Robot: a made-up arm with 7 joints.
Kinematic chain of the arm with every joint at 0, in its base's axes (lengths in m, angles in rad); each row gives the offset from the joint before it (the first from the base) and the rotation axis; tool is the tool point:
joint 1: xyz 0 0 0.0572 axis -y
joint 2: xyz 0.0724 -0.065 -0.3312 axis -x
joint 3: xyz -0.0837 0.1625 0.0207 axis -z
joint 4: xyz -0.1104 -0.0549 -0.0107 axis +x
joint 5: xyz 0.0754 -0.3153 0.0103 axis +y
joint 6: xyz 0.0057 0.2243 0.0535 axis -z
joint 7: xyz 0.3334 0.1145 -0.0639 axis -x
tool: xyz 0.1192 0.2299 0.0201
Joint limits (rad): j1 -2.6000..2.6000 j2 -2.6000..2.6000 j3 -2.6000..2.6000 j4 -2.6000..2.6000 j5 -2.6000..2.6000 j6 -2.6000..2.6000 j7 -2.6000..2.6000
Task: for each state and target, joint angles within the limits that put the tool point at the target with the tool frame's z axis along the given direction. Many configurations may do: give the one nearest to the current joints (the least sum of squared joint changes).
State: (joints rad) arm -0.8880 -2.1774 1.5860 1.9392 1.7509 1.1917 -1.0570
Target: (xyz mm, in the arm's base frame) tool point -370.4 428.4 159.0 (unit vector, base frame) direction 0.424 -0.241 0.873
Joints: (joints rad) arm -0.7518 -1.6014 1.9630 1.3568 0.8521 1.6472 -1.7088
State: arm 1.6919 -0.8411 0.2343 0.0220 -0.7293 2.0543 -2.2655
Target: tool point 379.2 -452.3 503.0 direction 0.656 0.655 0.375
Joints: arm 2.2885 -0.7415 -0.4611 0.0067 -0.6702 1.6316 -2.3288
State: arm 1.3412 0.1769 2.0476 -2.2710 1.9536 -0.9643 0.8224
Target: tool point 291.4 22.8 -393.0 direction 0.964 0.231 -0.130
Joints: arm 1.8935 -0.3052 1.3558 -2.6000 1.0563 -0.5462 1.3409
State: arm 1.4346 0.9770 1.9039 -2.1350 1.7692 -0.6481 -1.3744
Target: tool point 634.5 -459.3 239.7 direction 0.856 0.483 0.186
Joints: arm 2.2676 1.7197 2.3470 -1.5832 2.1501 -0.9243 -1.3154
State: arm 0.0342 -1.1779 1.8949 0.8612 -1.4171 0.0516 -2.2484
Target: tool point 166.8 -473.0 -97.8 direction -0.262 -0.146 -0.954
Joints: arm 0.2058 -1.4534 1.3090 -0.1987 -0.9193 -0.5203 -2.2739
